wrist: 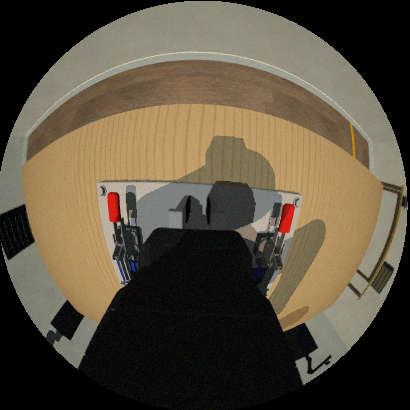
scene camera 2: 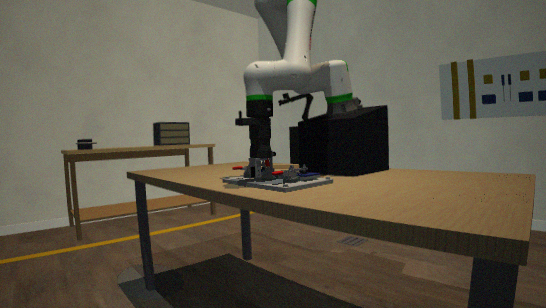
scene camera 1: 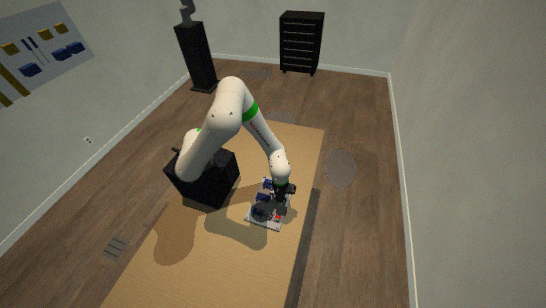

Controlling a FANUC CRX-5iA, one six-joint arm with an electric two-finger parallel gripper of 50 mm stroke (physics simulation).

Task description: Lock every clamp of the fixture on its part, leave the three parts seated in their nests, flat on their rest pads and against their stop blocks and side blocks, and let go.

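Frame: origin at the arm's base, x down, y back, z left, level; centimetres.
Seen in the pictures: gripper, fingertip midpoint: (wrist: 198, 204) (scene camera 2: 255, 177) (scene camera 1: 284, 203); arm's base, link origin: (scene camera 2: 342, 113).
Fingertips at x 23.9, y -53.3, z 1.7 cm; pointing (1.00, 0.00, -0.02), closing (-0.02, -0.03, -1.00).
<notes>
Offsets run from my fingertips to a thing's top centre. "spot": to the spot under its first point.
The fixture plate (scene camera 1: 251, 218) (scene camera 2: 286, 189) (wrist: 165, 185) lies on the table. In the wrist view, the two outer clamps have red handles {dx -2.6, dy +0.7, dz +10.7 cm} (wrist: 113, 207) {dx -3.1, dy +0.5, dz -11.3 cm} (wrist: 286, 218) lying flat toward the plate's far edge. Blue parts {spot: dx -0.5, dy +11.3, dz +10.4 cm} (wrist: 132, 266) {spot: dx -1.0, dy +10.9, dz -10.7 cm} (wrist: 258, 273) show beside them, partly hidden. The middle clamp's red handle {spot: dx -4.7, dy +5.3, dz +0.4 cm} (scene camera 2: 267, 162) stands upright, right by the fingers, and its arm tip {spot: dx -7.3, dy +8.4, dz +0.2 cm} (scene camera 2: 273, 154) is raised. My gripper (scene camera 2: 258, 175) (wrist: 198, 204) is low over the middle clamp station, shut as far as it stands, with a narrow gap. No red handle shows between its fingertips. The middle nest is hidden under the gripper.
A grey block (wrist: 176, 218) stands on the plate beside the fingers. The outer clamps flank the gripper on both sides. The black robot pedestal (scene camera 1: 210, 180) (scene camera 2: 350, 140) stands behind the fixture. A side bench (scene camera 2: 137, 149) stands by the wall.
</notes>
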